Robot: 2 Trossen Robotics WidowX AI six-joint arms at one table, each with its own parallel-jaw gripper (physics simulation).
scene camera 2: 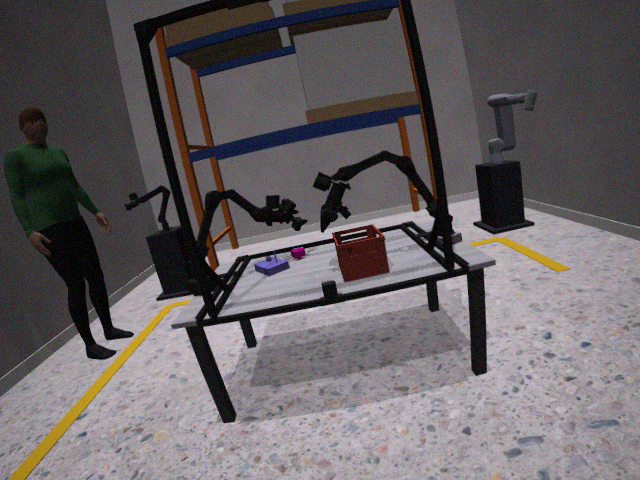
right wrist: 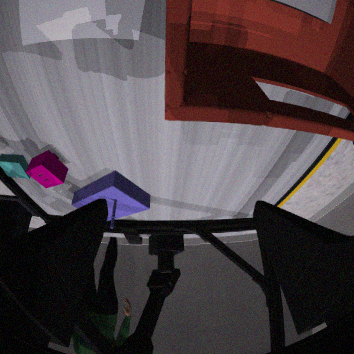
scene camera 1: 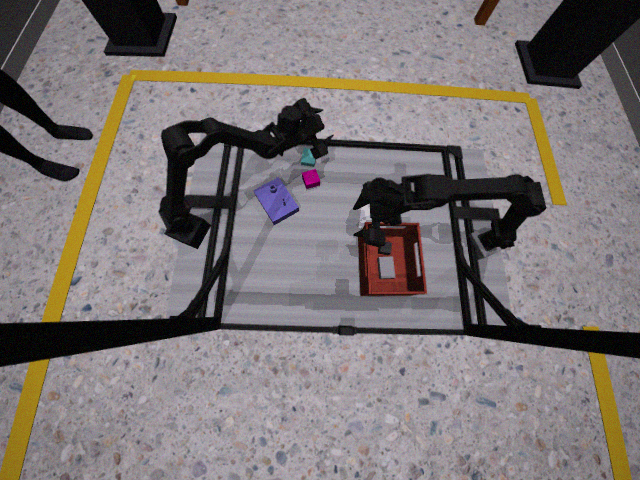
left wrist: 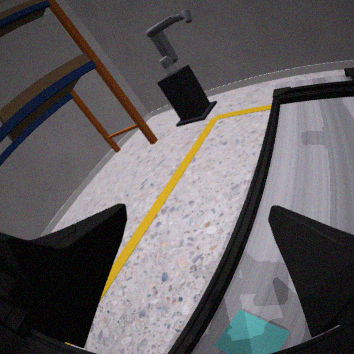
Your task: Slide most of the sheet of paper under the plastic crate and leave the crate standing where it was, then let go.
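Note:
The red plastic crate (scene camera 1: pixel 392 294) (scene camera 2: pixel 363 258) (right wrist: pixel 225 116) stands upright at the right of the table. The pale sheet of paper (scene camera 1: pixel 364 214) (right wrist: pixel 31 15) lies flat on the table near the crate's far left corner, partly hidden by the right arm in scene camera 1; it cannot be made out in scene camera 2. How much of it lies under the crate is hidden. My right gripper (scene camera 1: pixel 355 221) (scene camera 2: pixel 324 227) (right wrist: pixel 183 208) is open and empty, above the table beside the crate's far left corner. My left gripper (scene camera 1: pixel 326 124) (left wrist: pixel 200 213) is open and empty above the far edge.
A light grey block (scene camera 1: pixel 386 267) and a darker block (scene camera 1: pixel 384 248) are in the crate. A purple board with pegs (scene camera 1: pixel 276 201) (scene camera 2: pixel 271 266) (right wrist: pixel 120 200), a magenta block (scene camera 1: pixel 311 178) (scene camera 2: pixel 298 253) (right wrist: pixel 47 170) and a teal piece (scene camera 1: pixel 308 157) (left wrist: pixel 252 335) lie left of it.

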